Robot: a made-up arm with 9 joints. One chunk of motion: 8 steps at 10 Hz.
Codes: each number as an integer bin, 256 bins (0 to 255) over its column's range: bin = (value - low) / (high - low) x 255, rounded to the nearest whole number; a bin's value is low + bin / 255 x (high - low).
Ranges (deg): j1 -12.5..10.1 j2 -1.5..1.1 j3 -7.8..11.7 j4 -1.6..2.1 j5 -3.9..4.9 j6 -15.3..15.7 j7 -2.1..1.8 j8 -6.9..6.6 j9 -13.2..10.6
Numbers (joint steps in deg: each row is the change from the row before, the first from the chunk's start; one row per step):
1: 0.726 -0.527 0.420 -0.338 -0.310 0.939 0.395 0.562 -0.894
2: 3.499 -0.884 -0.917 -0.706 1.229 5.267 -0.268 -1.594 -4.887
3: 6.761 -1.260 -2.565 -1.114 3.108 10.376 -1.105 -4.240 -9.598
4: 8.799 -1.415 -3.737 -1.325 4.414 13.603 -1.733 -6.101 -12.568
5: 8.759 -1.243 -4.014 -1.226 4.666 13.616 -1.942 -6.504 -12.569
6: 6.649 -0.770 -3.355 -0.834 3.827 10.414 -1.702 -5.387 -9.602
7: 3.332 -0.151 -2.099 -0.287 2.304 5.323 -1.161 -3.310 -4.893
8: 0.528 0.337 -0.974 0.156 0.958 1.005 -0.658 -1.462 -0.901
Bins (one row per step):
1: 149 95 107 87 104 134 163 141 132
2: 181 60 90 62 149 169 120 100 89
3: 217 24 68 33 203 211 65 50 39
4: 240 8 53 19 241 238 24 15 7
5: 240 25 50 26 248 238 10 7 7
6: 216 72 58 53 224 212 26 29 39
7: 179 132 75 90 180 170 61 68 89
8: 147 180 89 121 141 134 94 103 132

